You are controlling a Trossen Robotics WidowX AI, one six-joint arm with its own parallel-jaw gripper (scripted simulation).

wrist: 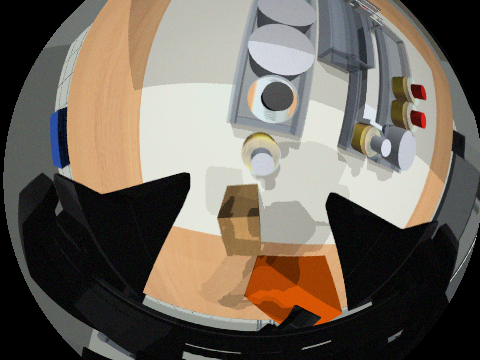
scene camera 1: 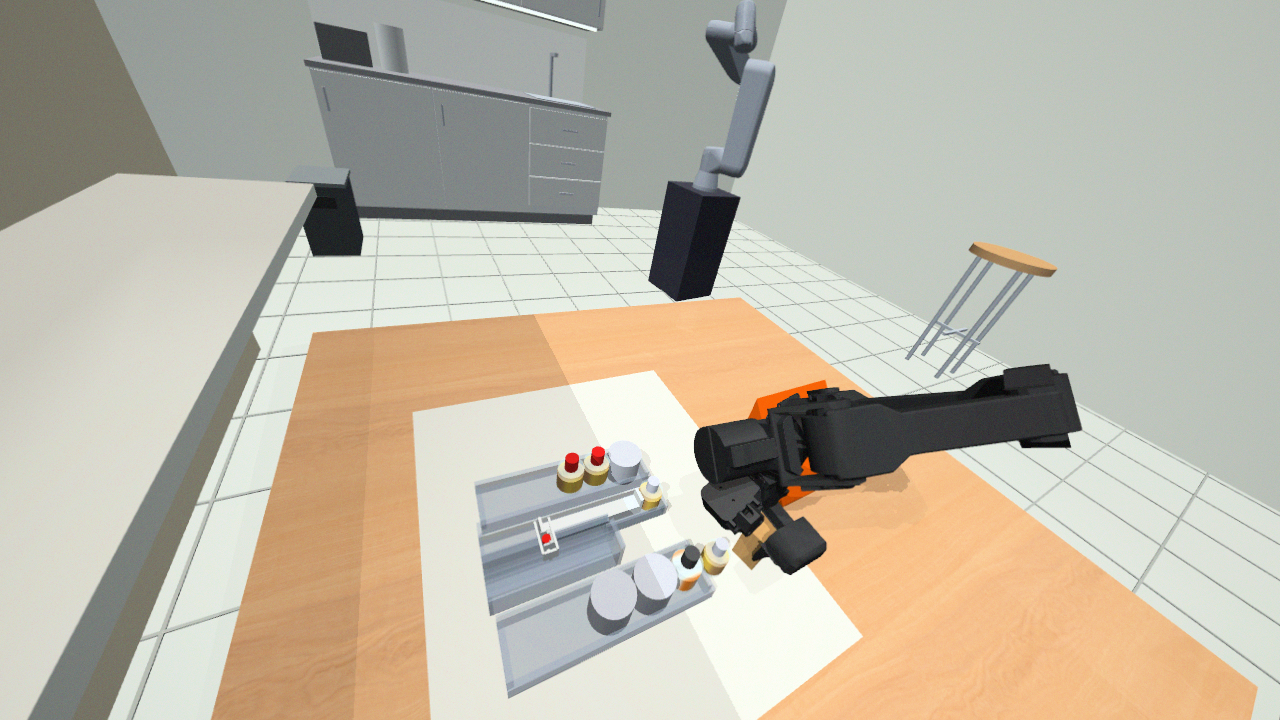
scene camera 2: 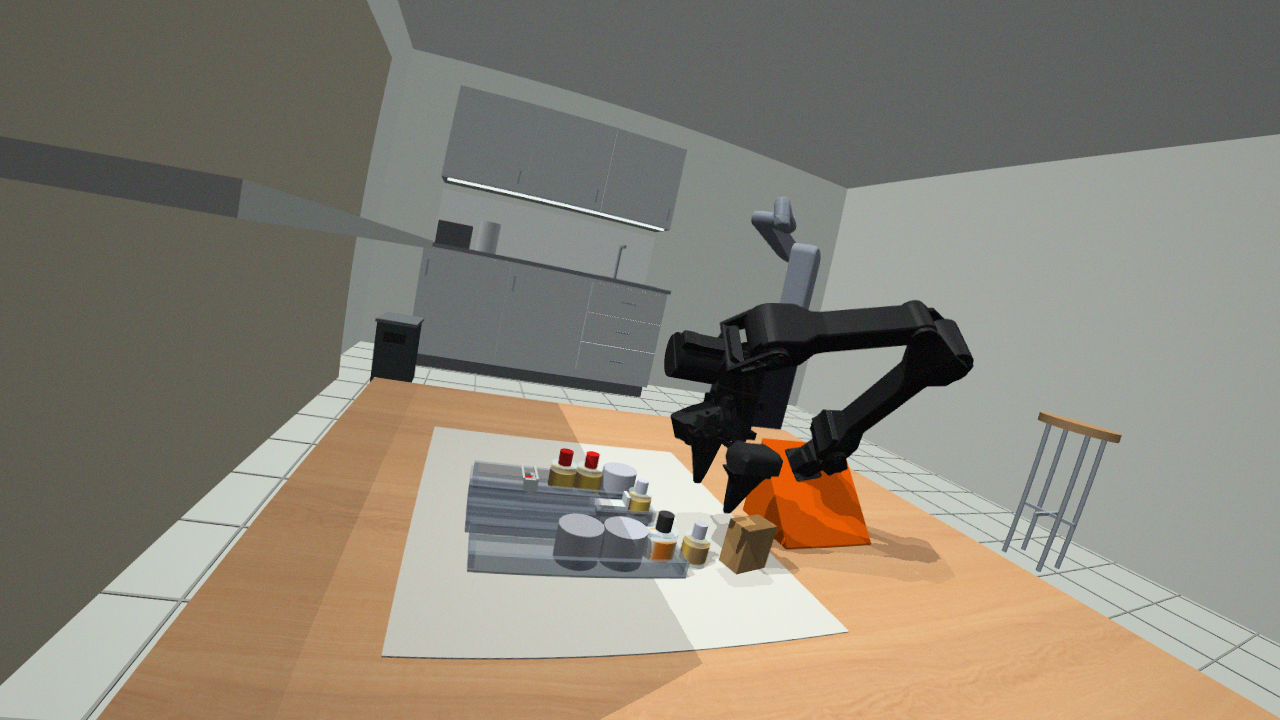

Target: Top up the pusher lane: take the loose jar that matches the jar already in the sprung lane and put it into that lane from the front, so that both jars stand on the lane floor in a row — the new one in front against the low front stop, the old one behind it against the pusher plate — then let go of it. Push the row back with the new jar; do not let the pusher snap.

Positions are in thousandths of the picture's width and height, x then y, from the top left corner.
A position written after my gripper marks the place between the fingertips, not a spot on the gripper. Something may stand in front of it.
My gripper (scene camera 2: 556,691) is open, holding nothing. Also in view: a grey cylinder (scene camera 1: 489,634), a brown box (scene camera 2: 585,752), a grey cylinder (scene camera 2: 488,748), a grey cylinder (scene camera 2: 452,744) and a sprung lane (scene camera 1: 402,794).
The brown box also shows in the wrist view (wrist: 499,615) and in scene camera 1 (scene camera 1: 582,762). My gripper is seen too in the wrist view (wrist: 547,529) and in scene camera 1 (scene camera 1: 573,734). The sprung lane also shows in scene camera 2 (scene camera 2: 382,697).
